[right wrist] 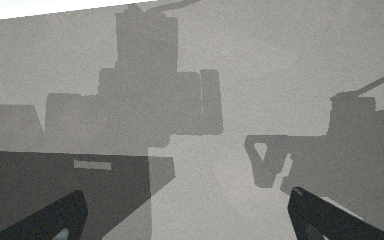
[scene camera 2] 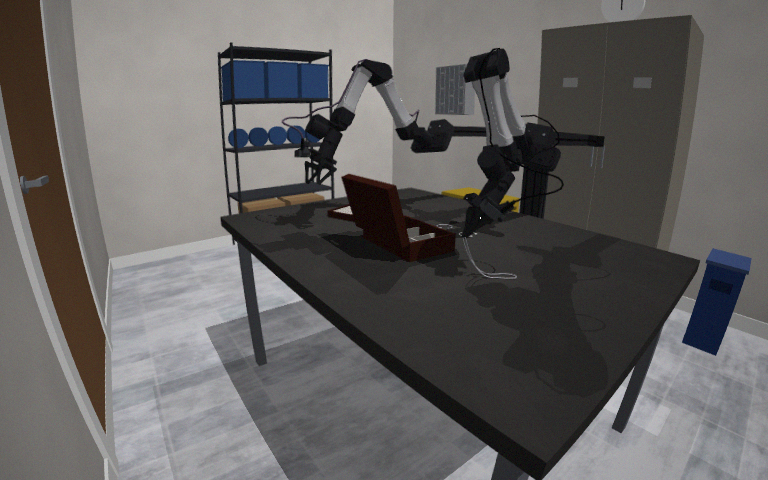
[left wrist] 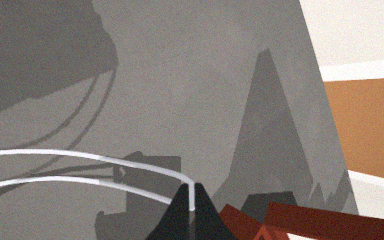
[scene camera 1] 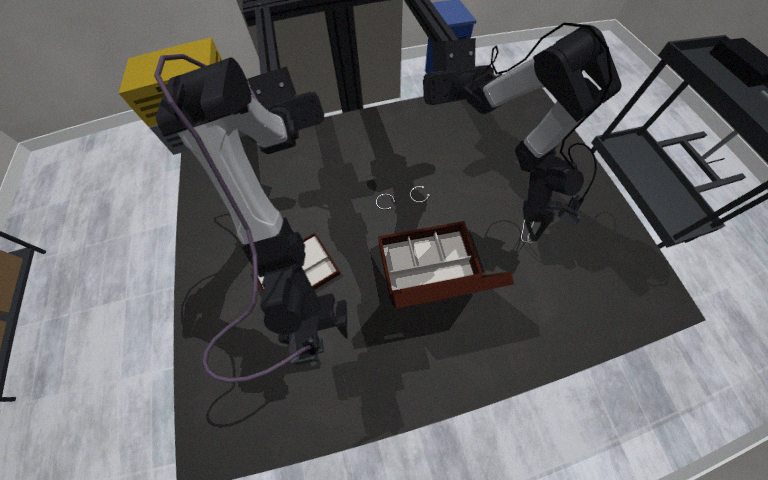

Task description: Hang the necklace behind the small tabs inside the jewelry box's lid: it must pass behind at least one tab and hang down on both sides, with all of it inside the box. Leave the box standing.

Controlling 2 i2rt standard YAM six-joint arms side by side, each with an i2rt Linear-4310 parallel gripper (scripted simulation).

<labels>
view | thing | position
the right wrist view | right gripper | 188, 199
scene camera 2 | left gripper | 463, 237
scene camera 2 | right gripper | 312, 183
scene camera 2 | jewelry box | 375, 205
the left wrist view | left gripper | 191, 193
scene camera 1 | left gripper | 534, 240
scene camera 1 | jewelry box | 416, 272
</labels>
